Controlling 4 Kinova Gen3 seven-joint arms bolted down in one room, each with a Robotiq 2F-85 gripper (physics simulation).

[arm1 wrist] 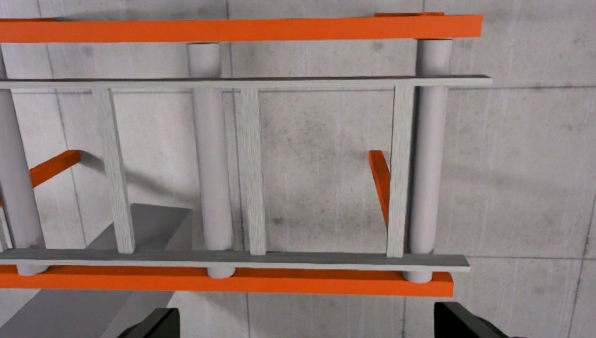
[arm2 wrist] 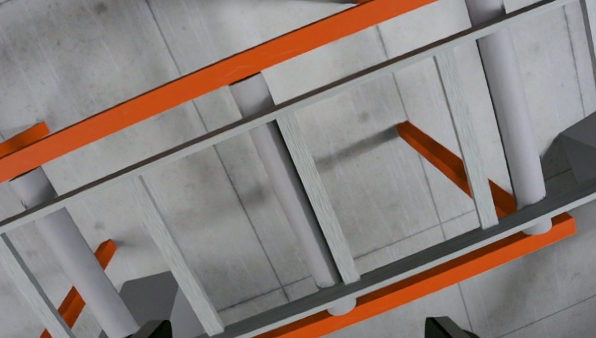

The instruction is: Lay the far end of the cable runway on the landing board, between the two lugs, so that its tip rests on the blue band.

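Note:
The cable runway (arm1 wrist: 253,175) (arm2 wrist: 320,200) is a pale grey ladder-like frame with two long rails and cross rungs. It lies across grey rollers. In the arm1 wrist view one end of it shows at the right, its rail tips reaching slightly past the last roller; I cannot tell which end this is. Arm1's gripper (arm1 wrist: 306,320) is open, its fingertips wide apart at the bottom edge, with no part of the runway between them. Arm2's gripper (arm2 wrist: 298,327) is open and empty too. The landing board, lugs and blue band do not show. Arm3's and arm4's grippers are not in view.
An orange stand (arm1 wrist: 240,30) (arm2 wrist: 150,106) runs along both sides of the runway and carries the rollers (arm1 wrist: 212,165) (arm2 wrist: 510,115). Its slanting orange legs (arm1 wrist: 380,180) (arm2 wrist: 440,160) show below. Dark grey blocks (arm1 wrist: 155,222) (arm2 wrist: 150,295) stand beneath, over the concrete floor.

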